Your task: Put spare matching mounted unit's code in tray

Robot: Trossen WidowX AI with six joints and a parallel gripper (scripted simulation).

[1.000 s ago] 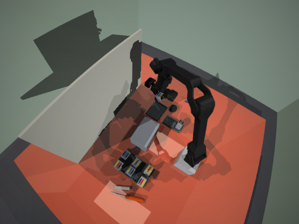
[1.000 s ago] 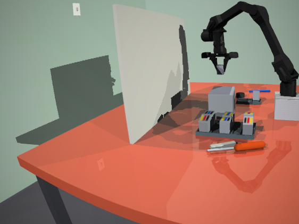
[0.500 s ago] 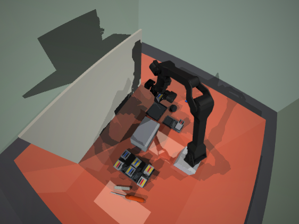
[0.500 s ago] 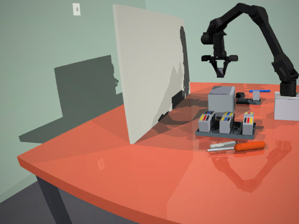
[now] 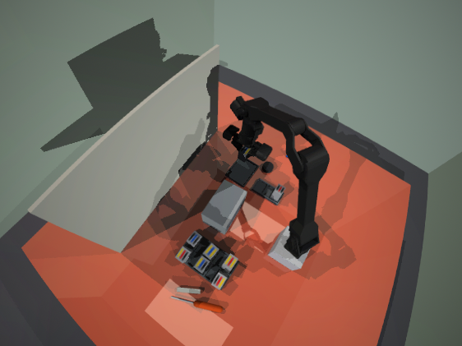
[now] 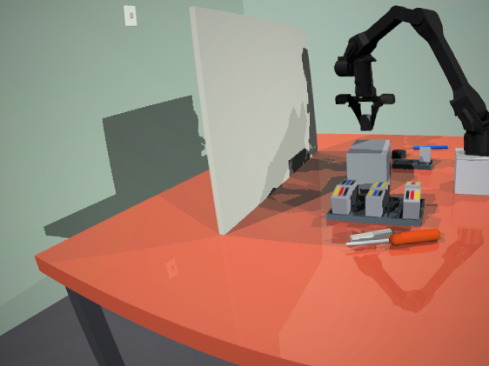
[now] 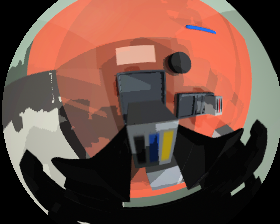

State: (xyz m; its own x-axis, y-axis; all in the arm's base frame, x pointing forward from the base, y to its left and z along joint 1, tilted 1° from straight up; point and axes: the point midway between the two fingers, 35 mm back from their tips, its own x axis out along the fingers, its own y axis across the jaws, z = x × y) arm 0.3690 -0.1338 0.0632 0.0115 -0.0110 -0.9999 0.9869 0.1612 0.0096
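The dark tray is 10 mm behind my gripper tip and 110 mm below it. From my gripper tip the other things lie so: grey spare (20 mm above); then black disc (80 mm behind, 90 mm to the right, 100 mm below); then dark holder (150 mm behind, 110 mm below).
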